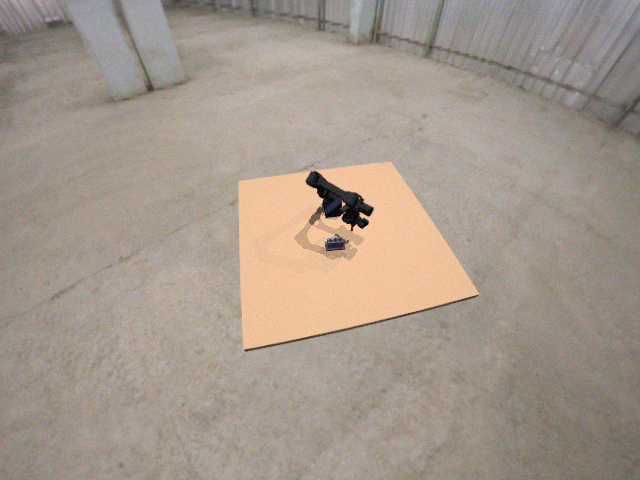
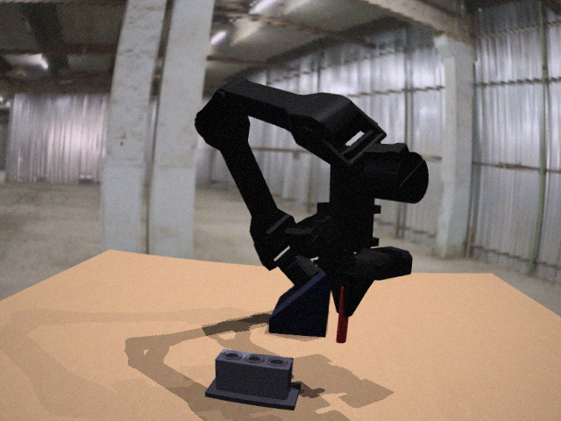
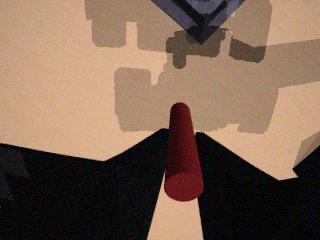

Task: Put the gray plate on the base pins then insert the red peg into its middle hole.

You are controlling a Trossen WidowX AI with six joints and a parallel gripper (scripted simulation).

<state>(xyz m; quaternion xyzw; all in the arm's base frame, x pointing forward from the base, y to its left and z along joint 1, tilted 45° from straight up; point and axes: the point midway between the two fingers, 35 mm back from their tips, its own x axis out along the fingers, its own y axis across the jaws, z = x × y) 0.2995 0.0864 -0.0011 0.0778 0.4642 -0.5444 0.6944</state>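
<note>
My gripper tip is 110 mm to the left of the gray plate, 70 mm above it and 40 mm short of it. Round my gripper tip: red peg (right at my gripper tip); then base (110 mm to the right, 110 mm below, 40 mm ahead).
</note>
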